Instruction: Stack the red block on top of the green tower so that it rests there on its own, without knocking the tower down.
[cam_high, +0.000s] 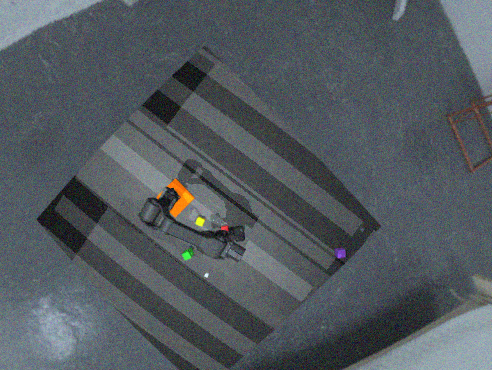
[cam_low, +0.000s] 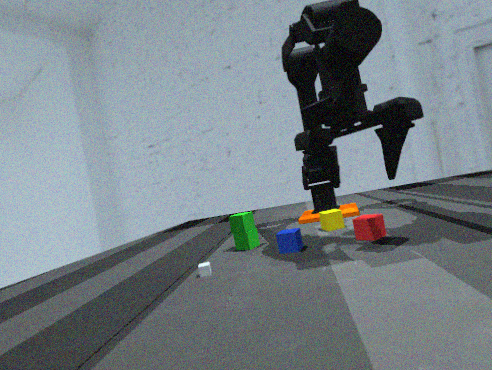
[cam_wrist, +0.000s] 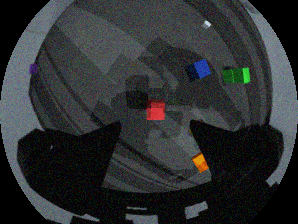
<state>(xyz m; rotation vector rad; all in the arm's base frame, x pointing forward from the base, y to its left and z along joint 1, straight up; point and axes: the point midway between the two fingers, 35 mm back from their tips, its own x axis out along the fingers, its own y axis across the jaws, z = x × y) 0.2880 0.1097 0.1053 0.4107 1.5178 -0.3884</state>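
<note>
Now: the red block 70 mm below my gripper tip. Also, from my gripper tip: blue block (30 mm ahead, 120 mm to the right, 70 mm below); small white cube (120 mm ahead, 220 mm to the right, 70 mm below); yellow block (110 mm behind, 70 mm to the right, 60 mm below).
</note>
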